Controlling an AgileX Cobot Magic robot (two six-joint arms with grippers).
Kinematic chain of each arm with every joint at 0, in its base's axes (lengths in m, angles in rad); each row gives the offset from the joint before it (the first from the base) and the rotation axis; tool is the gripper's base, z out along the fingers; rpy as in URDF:
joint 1: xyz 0 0 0.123 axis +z
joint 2: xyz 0 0 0 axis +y
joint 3: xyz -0.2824 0 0.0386 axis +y
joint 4: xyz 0.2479 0 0.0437 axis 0.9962 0 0.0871
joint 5: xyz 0 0 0 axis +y
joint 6: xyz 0.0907 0 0.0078 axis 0.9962 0 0.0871
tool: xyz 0 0 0 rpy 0 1.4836 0
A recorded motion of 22 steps. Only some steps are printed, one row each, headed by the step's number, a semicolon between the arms.
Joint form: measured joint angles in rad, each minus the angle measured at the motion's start. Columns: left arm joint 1, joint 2, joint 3, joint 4, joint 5, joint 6; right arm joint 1, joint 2, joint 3, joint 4, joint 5, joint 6.
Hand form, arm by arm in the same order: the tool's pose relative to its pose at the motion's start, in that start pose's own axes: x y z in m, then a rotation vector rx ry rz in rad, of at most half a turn. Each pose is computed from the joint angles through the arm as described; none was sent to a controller.
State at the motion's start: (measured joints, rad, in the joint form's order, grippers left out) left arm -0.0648 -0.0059 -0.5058 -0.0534 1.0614 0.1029; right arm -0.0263 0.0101 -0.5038 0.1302 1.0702 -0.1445
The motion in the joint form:
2: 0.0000 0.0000 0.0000 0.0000 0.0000 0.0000; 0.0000 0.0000 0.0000 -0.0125 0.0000 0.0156
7: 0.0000 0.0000 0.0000 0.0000 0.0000 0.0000; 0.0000 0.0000 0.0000 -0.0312 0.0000 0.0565
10: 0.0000 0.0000 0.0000 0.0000 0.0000 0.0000; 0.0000 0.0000 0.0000 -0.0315 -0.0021 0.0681
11: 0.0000 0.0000 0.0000 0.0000 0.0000 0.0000; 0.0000 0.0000 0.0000 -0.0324 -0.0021 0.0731
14: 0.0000 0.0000 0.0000 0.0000 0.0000 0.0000; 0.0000 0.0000 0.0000 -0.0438 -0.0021 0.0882
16: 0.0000 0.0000 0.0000 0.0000 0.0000 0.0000; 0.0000 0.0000 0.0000 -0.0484 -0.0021 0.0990
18: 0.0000 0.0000 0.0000 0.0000 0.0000 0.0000; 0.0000 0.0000 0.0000 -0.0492 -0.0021 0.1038
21: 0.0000 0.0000 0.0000 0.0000 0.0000 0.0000; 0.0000 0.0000 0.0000 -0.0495 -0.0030 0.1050
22: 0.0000 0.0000 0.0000 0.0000 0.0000 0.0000; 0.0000 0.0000 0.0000 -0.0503 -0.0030 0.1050
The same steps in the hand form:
2: 0.0000 0.0000 0.0000 0.0000 0.0000 0.0000; 0.0001 -0.0010 0.0000 0.0109 0.0015 0.0096
7: 0.0000 0.0000 0.0000 0.0000 0.0000 0.0000; 0.0003 -0.0025 0.0000 0.0272 0.0032 0.0415
10: 0.0000 0.0000 0.0000 0.0000 0.0000 0.0000; 0.0002 -0.0025 0.0000 0.0277 0.0010 0.0529
11: 0.0000 0.0000 0.0000 0.0000 0.0000 0.0000; 0.0002 -0.0026 0.0000 0.0285 0.0010 0.0575
14: 0.0000 0.0000 0.0000 0.0000 0.0000 0.0000; 0.0003 -0.0035 -0.0001 0.0384 0.0018 0.0671
16: 0.0000 0.0000 0.0000 0.0000 0.0000 0.0000; 0.0003 -0.0039 -0.0001 0.0425 0.0019 0.0757
18: 0.0000 0.0000 0.0000 0.0000 0.0000 0.0000; 0.0003 -0.0039 -0.0001 0.0432 0.0019 0.0801
21: 0.0000 0.0000 0.0000 0.0000 0.0000 0.0000; 0.0003 -0.0040 -0.0001 0.0435 0.0010 0.0812
22: 0.0000 0.0000 0.0000 0.0000 0.0000 0.0000; 0.0003 -0.0040 -0.0001 0.0442 0.0011 0.0808

